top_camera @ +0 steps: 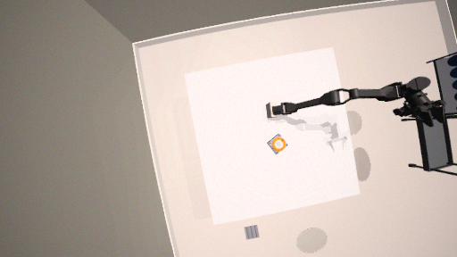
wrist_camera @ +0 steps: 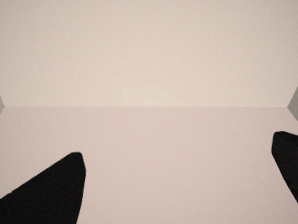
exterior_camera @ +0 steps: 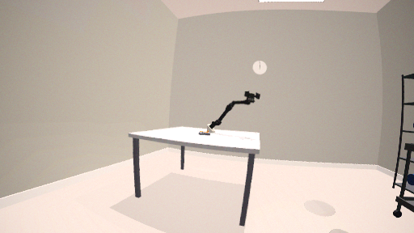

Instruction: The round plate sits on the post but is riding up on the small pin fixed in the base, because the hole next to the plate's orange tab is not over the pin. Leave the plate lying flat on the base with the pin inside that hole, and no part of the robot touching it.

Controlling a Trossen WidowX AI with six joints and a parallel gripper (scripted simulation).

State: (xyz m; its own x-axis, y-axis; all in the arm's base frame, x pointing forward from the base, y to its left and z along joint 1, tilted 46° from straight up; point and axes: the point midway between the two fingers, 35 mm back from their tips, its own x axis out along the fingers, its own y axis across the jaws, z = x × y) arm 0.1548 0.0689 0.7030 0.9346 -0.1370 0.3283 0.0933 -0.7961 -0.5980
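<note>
Now: gripper tip 520 mm to the left of the orange round plate, 490 mm above it and 60 mm short of it. Also, from my gripper tip: grey square base: 530 mm to the right, 500 mm below, 80 mm ahead.
</note>
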